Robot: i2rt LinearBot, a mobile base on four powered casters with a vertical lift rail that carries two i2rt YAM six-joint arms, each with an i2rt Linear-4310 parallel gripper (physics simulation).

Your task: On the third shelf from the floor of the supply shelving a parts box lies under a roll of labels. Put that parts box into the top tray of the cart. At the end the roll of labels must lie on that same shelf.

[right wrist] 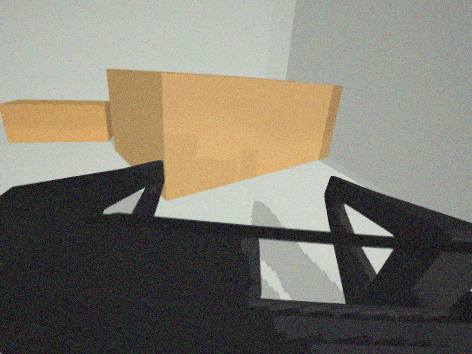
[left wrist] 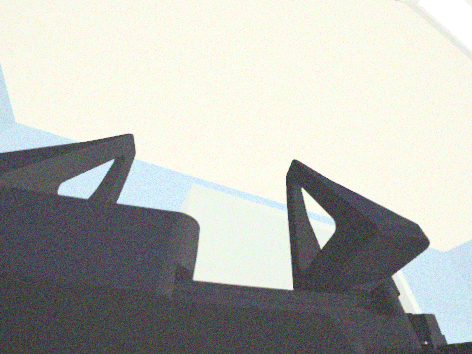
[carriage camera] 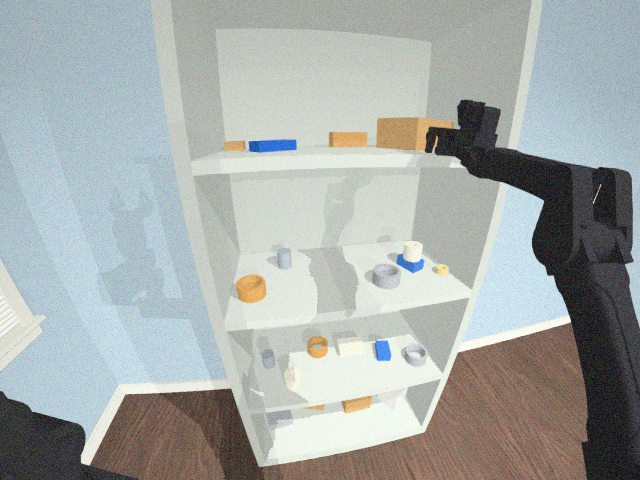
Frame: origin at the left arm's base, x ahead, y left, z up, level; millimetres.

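Seen in the pictures: left gripper, fingertip midpoint: (left wrist: 214,155); right gripper, fingertip midpoint: (right wrist: 245,178) (carriage camera: 442,136).
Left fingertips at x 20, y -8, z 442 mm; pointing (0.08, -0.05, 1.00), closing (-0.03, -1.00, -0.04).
Note:
Pixels of each thing's top centre, then the offset from my left fingertips to it. Level surfaces: height alone.
- blue parts box at its top centre: (carriage camera: 410,257) dx +817, dy -624, dz -493 mm
- supply shelving's third shelf at its surface level: dz -533 mm
- large cardboard box at its top centre: (right wrist: 232,76) (carriage camera: 417,119) dx +872, dy -605, dz +24 mm
- grey ring at its top centre: (carriage camera: 387,270) dx +702, dy -507, dz -485 mm
- small yellow ring at its top centre: (carriage camera: 442,267) dx +770, dy -741, dz -508 mm
- grey cylinder at its top centre: (carriage camera: 283,250) dx +796, dy -116, dz -463 mm
- orange ring at its top centre: (carriage camera: 250,282) dx +596, dy -41, dz -483 mm
A blue parts box (carriage camera: 412,265) lies at the right of the supply shelving's third shelf (carriage camera: 289,312), with a white roll of labels (carriage camera: 413,251) upright on top of it. My right gripper (carriage camera: 434,140) (right wrist: 245,178) is open and empty, at the level of the shelf above, in front of a large cardboard box (carriage camera: 397,133) (right wrist: 240,130). It is higher than the parts box. My left gripper (left wrist: 214,155) is open and empty, facing the ceiling and upper wall. The cart does not show in these views.
On the third shelf, a grey ring (carriage camera: 386,282) stands in front of the parts box, a small yellow ring (carriage camera: 441,269) right of it, a grey cylinder (carriage camera: 284,259) and an orange ring (carriage camera: 251,294) to the left. The top shelf board (carriage camera: 310,160) overhangs them.

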